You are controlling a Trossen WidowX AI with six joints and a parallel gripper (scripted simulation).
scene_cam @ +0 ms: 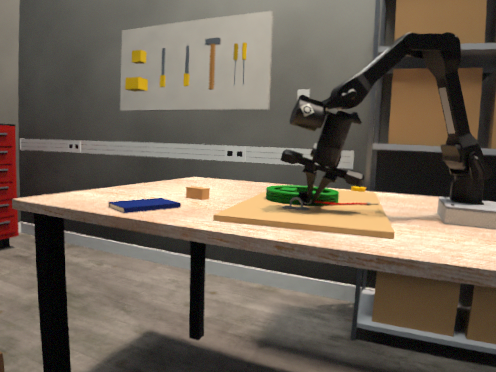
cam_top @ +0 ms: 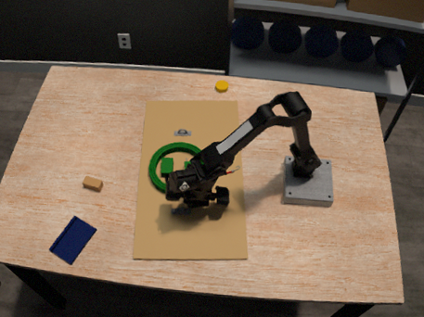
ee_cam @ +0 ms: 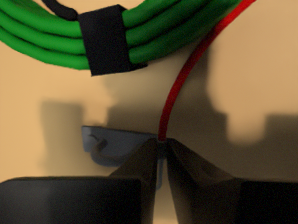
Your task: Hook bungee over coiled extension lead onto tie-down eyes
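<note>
My hand is 6 cm short of the coiled extension lead, 13 cm to the left of it and 3 cm above it. Also, from my hand: tan block 34 cm ahead, 6 cm to the right, 4 cm below; then yellow disc 7 cm behind, 53 cm to the right, 5 cm below; then blue book 37 cm ahead, 14 cm to the left, 5 cm below.
</note>
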